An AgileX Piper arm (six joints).
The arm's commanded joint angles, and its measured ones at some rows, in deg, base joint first. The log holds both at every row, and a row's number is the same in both.
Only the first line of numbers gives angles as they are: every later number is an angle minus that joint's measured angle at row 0.
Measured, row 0:
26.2, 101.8, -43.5, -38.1, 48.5, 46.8
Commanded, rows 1 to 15:
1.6, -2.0, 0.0, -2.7, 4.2, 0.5
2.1, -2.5, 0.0, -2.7, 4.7, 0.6
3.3, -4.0, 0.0, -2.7, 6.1, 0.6
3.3, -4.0, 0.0, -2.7, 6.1, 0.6
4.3, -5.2, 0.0, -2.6, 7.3, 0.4
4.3, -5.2, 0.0, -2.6, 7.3, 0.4
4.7, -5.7, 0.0, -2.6, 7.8, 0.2
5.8, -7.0, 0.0, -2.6, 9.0, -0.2
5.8, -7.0, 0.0, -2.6, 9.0, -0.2
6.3, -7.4, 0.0, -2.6, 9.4, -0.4
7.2, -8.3, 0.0, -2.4, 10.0, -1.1
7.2, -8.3, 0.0, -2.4, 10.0, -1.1
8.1, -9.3, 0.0, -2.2, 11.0, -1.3
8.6, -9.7, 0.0, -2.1, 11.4, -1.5
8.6, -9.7, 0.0, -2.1, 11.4, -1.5
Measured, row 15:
7.4, -8.1, 0.0, 0.2, 7.0, -0.6
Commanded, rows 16 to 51:
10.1, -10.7, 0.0, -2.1, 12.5, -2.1
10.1, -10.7, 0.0, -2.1, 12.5, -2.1
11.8, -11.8, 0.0, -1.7, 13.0, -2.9
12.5, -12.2, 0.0, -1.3, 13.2, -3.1
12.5, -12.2, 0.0, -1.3, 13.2, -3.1
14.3, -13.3, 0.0, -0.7, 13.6, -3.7
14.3, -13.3, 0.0, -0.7, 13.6, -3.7
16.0, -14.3, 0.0, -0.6, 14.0, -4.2
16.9, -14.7, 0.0, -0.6, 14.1, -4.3
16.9, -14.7, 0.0, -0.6, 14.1, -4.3
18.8, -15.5, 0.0, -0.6, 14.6, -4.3
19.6, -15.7, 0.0, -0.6, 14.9, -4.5
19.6, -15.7, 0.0, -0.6, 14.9, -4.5
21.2, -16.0, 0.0, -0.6, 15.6, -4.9
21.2, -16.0, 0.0, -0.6, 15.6, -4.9
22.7, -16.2, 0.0, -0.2, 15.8, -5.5
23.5, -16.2, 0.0, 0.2, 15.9, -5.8
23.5, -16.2, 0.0, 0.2, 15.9, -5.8
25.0, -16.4, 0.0, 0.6, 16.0, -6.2
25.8, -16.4, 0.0, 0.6, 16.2, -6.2
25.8, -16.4, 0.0, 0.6, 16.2, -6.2
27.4, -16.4, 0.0, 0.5, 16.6, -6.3
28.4, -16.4, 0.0, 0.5, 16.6, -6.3
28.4, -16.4, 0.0, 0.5, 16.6, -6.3
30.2, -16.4, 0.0, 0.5, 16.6, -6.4
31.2, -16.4, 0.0, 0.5, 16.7, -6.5
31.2, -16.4, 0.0, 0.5, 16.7, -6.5
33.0, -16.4, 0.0, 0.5, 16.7, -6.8
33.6, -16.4, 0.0, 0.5, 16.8, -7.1
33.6, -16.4, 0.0, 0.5, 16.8, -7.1
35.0, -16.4, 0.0, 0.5, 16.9, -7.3
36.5, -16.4, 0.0, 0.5, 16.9, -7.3
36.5, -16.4, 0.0, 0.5, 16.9, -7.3
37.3, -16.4, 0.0, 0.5, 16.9, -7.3
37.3, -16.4, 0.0, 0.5, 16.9, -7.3
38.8, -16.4, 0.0, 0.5, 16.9, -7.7
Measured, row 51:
37.0, -16.0, 0.0, 3.6, 13.7, -6.6
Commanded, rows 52 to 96:
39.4, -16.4, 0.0, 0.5, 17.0, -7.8
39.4, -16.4, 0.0, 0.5, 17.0, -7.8
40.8, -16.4, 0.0, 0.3, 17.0, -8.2
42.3, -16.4, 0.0, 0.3, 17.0, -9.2
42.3, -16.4, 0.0, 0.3, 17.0, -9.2
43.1, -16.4, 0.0, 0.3, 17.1, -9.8
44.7, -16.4, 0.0, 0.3, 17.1, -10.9
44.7, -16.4, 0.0, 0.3, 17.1, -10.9
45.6, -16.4, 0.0, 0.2, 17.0, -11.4
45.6, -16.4, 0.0, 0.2, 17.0, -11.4
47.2, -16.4, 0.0, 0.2, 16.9, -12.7
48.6, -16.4, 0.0, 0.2, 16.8, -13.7
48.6, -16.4, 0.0, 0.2, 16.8, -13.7
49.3, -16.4, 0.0, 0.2, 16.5, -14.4
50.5, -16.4, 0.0, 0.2, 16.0, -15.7
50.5, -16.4, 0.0, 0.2, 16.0, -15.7
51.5, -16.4, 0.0, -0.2, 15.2, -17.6
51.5, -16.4, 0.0, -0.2, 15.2, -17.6
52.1, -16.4, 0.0, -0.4, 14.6, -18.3
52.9, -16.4, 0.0, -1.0, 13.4, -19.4
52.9, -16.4, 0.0, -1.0, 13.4, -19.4
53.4, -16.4, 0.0, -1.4, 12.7, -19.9
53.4, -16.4, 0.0, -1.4, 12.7, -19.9
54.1, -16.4, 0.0, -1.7, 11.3, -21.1
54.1, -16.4, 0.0, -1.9, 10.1, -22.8
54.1, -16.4, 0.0, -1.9, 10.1, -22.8
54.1, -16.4, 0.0, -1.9, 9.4, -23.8
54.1, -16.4, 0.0, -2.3, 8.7, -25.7
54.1, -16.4, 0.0, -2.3, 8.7, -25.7
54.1, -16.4, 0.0, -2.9, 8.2, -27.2
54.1, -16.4, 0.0, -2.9, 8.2, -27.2
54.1, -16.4, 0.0, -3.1, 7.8, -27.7
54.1, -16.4, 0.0, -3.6, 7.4, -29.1
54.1, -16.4, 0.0, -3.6, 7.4, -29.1
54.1, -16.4, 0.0, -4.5, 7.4, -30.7
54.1, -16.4, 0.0, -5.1, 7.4, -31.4
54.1, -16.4, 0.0, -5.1, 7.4, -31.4
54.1, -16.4, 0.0, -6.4, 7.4, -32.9
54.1, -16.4, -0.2, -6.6, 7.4, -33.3
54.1, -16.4, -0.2, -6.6, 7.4, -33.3
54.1, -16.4, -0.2, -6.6, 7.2, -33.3
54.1, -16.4, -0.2, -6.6, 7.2, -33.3
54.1, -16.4, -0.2, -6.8, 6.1, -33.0
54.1, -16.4, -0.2, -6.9, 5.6, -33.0
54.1, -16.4, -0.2, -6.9, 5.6, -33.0
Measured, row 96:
53.8, -16.0, 0.0, -3.0, 5.7, -32.4
